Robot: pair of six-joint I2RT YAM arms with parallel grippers.
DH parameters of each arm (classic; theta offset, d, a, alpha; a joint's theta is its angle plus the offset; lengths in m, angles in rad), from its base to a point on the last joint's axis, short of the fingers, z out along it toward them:
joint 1: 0 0.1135 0.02 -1.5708
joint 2: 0 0 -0.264 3.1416
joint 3: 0.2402 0 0.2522 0
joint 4: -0.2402 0 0.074 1.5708
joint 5: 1.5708 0 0 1.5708
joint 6: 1.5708 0.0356 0 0
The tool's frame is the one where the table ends.
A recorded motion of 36 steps. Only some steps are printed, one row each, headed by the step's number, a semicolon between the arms.
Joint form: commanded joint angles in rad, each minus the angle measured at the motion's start. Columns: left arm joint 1, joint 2, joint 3, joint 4, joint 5, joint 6; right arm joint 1, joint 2, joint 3, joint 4, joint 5, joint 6.
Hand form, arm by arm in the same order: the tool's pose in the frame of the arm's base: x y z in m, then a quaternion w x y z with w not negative. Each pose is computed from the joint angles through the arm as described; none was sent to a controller.
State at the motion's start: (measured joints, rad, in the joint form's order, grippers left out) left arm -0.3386 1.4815 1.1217 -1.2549 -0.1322 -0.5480; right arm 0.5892 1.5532 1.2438 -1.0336 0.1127 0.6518
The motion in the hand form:
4: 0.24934 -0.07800 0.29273 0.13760 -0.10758 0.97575 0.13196; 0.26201 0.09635 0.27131 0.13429 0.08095 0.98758 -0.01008
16: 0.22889 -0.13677 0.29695 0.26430 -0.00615 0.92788 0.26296; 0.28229 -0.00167 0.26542 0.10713 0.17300 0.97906 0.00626
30: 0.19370 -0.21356 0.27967 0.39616 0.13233 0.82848 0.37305; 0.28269 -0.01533 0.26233 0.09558 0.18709 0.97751 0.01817
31: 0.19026 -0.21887 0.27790 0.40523 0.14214 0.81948 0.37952; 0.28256 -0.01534 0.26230 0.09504 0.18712 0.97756 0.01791
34: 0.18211 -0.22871 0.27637 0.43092 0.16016 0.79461 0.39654; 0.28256 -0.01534 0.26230 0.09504 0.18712 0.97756 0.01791
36: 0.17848 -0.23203 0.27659 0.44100 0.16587 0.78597 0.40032; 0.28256 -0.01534 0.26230 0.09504 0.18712 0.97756 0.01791
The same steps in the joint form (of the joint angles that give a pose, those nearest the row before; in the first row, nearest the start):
4: -0.0126 -0.0046 0.2052 -0.0301 -0.2277 0.0019; -0.2197 -0.0526 0.0195 -0.0649 0.0217 -0.1347
16: -0.2915 0.0126 0.2083 -0.0084 -0.6210 -0.0385; -0.5921 -0.0321 0.0187 -0.0648 -0.0885 -0.3075
30: -0.6085 0.1240 0.2068 0.0209 -1.0178 -0.0435; -0.6447 -0.0210 0.0187 -0.0729 -0.1232 -0.3281
31: -0.6302 0.1339 0.2068 0.0217 -1.0445 -0.0435; -0.6447 -0.0210 0.0187 -0.0740 -0.1228 -0.3281
34: -0.6756 0.1488 0.2068 0.0210 -1.1189 -0.0431; -0.6447 -0.0210 0.0187 -0.0740 -0.1228 -0.3281
36: -0.6931 0.1511 0.2068 0.0210 -1.1437 -0.0435; -0.6447 -0.0210 0.0187 -0.0740 -0.1228 -0.3281

